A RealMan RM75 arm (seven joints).
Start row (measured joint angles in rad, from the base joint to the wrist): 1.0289, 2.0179, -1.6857, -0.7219, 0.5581, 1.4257, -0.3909
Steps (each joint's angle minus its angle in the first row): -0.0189, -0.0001, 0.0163, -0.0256, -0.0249, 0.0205, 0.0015; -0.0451, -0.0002, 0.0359, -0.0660, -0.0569, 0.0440, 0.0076; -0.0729, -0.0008, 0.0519, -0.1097, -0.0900, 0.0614, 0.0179; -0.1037, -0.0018, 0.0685, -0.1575, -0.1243, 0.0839, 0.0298; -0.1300, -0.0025, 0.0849, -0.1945, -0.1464, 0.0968, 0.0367; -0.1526, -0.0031, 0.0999, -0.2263, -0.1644, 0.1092, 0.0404; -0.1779, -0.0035, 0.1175, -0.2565, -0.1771, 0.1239, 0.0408; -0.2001, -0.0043, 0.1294, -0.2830, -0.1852, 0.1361, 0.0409; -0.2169, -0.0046, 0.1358, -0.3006, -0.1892, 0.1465, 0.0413
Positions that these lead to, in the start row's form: 1.0100, 2.0178, -1.6694, -0.7475, 0.5332, 1.4462, -0.3894; 0.9838, 2.0177, -1.6498, -0.7879, 0.5012, 1.4697, -0.3833; 0.9560, 2.0171, -1.6338, -0.8316, 0.4681, 1.4871, -0.3730; 0.9252, 2.0161, -1.6172, -0.8794, 0.4338, 1.5096, -0.3611; 0.8989, 2.0154, -1.6008, -0.9164, 0.4117, 1.5225, -0.3542; 0.8763, 2.0148, -1.5858, -0.9482, 0.3937, 1.5349, -0.3505; 0.8510, 2.0144, -1.5682, -0.9784, 0.3810, 1.5496, -0.3501; 0.8288, 2.0136, -1.5563, -1.0049, 0.3729, 1.5618, -0.3500; 0.8120, 2.0133, -1.5499, -1.0225, 0.3689, 1.5722, -0.3496
